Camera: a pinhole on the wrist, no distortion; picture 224 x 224 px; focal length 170.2 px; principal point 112.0 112.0 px. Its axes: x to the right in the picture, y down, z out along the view. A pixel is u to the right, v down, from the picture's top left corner.
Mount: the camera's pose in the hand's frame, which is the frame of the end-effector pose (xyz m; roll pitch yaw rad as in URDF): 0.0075 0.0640 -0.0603 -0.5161 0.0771 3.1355
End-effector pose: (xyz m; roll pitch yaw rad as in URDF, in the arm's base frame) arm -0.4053 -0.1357 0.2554 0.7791 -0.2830 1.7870
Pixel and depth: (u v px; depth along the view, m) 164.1 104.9 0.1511
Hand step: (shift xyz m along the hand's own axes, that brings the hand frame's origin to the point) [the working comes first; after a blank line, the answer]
In the camera's frame: 0.0463 -0.0063 0.1511

-0.0494 -0.0047 0.0703
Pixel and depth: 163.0 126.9 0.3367
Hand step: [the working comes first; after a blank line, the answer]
In the camera's frame: 0.1009 0.0295 0.3367

-0.1157 -0.1270 0.2094
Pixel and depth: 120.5 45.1 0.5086
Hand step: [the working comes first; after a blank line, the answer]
In the camera's frame: 0.0254 -0.1999 0.5086

-0.0600 -0.0127 0.4771
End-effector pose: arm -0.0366 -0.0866 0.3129 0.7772 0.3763 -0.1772
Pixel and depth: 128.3 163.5 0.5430
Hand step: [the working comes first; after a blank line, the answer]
In the camera's frame: 0.0520 0.1643 0.5430

-0.0770 -0.3464 0.3257
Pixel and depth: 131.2 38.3 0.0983
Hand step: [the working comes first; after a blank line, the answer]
In the camera's frame: 0.0111 -0.0426 0.0983

-0.0118 0.0526 0.0450
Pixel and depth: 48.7 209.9 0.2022
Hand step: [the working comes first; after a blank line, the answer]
In the camera's frame: -0.0752 0.1163 0.2022

0.0721 -0.1373 0.0636
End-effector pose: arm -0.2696 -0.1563 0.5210 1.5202 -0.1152 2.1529
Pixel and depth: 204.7 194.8 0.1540
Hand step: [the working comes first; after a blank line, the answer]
In the camera's frame: 0.0839 0.0749 0.1540

-0.0845 -0.0766 0.0299
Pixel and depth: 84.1 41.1 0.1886
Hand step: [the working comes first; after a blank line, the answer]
In the camera's frame: -0.0309 -0.0786 0.1886

0.0226 0.0392 0.1443
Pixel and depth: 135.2 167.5 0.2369
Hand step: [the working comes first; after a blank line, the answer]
In the camera's frame: 0.0323 0.0772 0.2369

-0.0388 -0.1198 0.1046
